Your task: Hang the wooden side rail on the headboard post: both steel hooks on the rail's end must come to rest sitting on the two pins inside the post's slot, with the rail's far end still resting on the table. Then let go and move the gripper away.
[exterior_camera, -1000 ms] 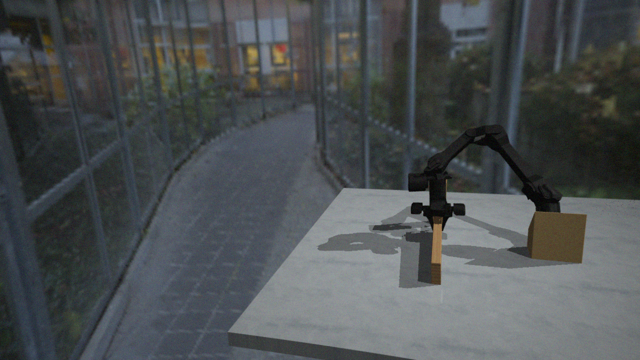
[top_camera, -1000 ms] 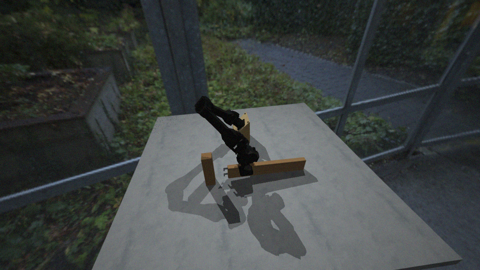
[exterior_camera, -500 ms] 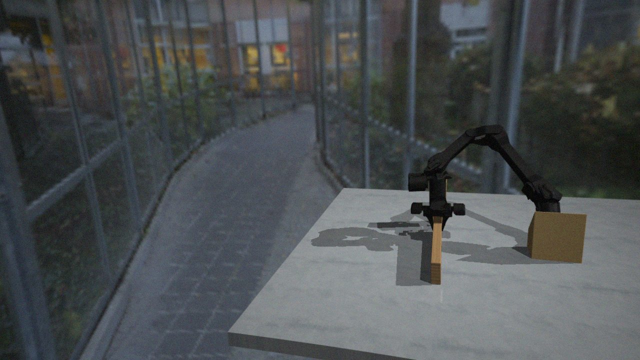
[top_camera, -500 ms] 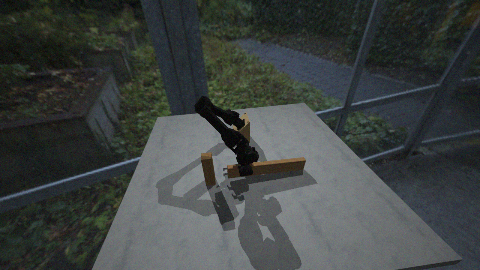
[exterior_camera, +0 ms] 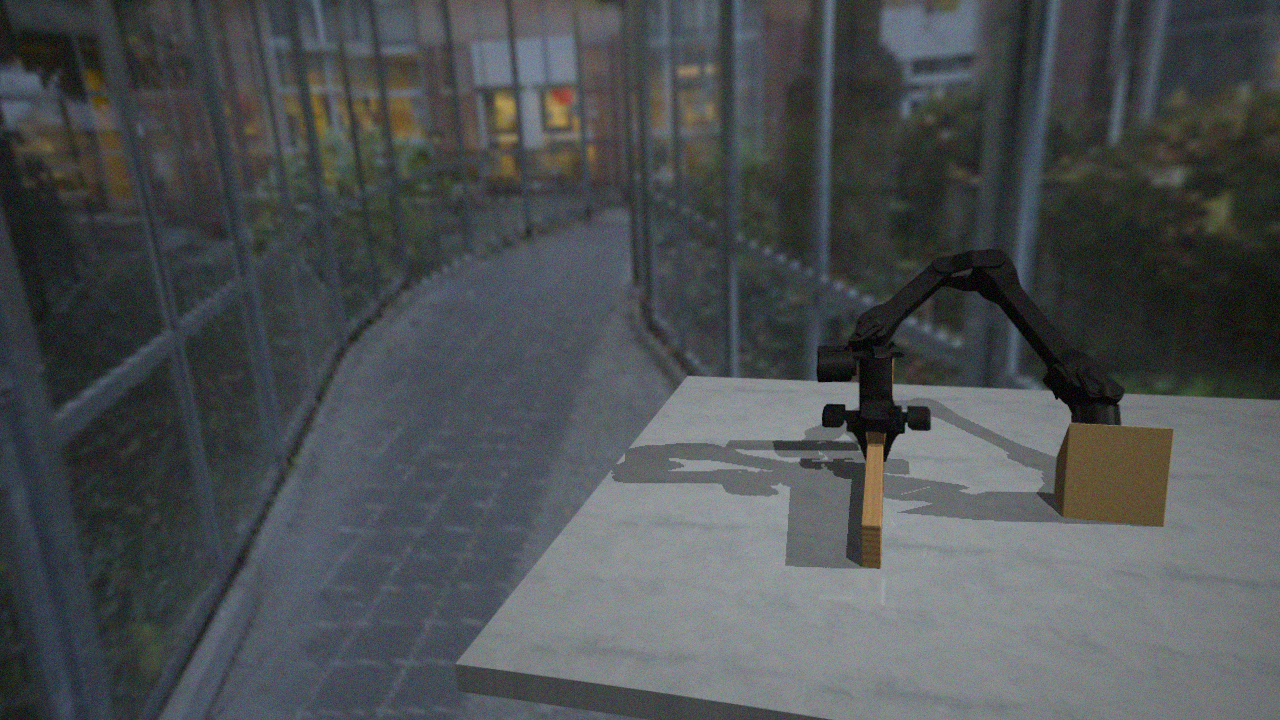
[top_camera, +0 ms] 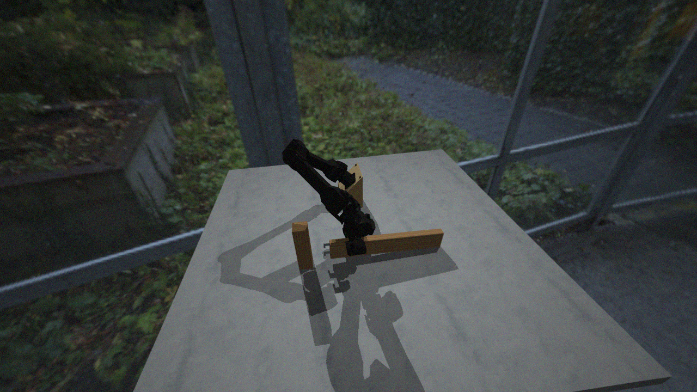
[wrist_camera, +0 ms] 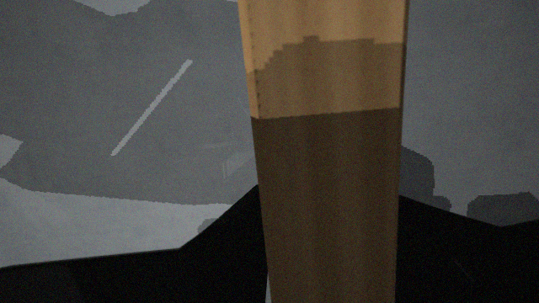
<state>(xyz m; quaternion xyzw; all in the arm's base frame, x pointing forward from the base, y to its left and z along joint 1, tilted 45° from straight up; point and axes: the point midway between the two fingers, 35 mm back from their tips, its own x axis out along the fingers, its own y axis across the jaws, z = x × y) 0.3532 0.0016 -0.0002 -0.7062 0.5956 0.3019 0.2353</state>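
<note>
Now: gripper tip 17 cm to the left of the wooden headboard post, 4 cm below it and 2 cm short of it.
</note>
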